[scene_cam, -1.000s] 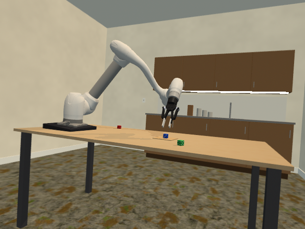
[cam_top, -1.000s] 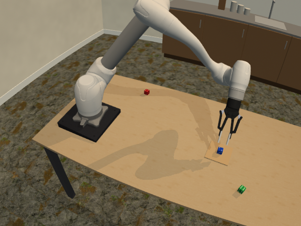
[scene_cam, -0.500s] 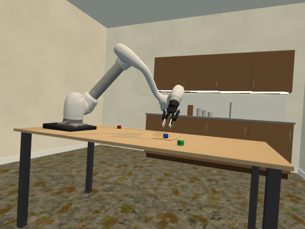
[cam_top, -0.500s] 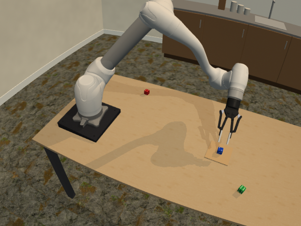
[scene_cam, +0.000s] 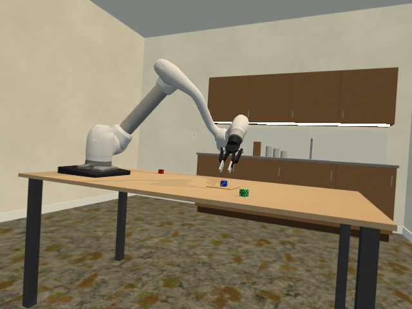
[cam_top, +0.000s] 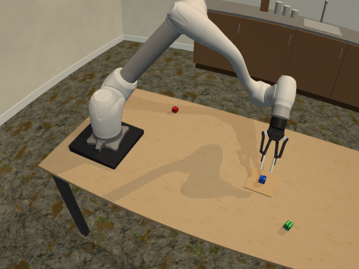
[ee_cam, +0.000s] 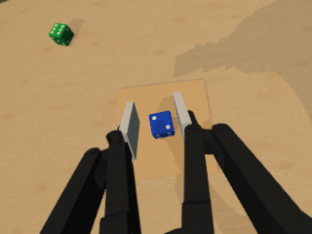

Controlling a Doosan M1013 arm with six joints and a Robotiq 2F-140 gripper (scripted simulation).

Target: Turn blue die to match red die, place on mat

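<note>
My gripper is now 2 cm to the left of the blue die and 9 cm above it. Also, from my hand: green die (13 cm ahead, 25 cm to the right, 9 cm below); then red die (54 cm behind, 41 cm to the left, 9 cm below); then mat (2 cm to the right, 10 cm below).
</note>
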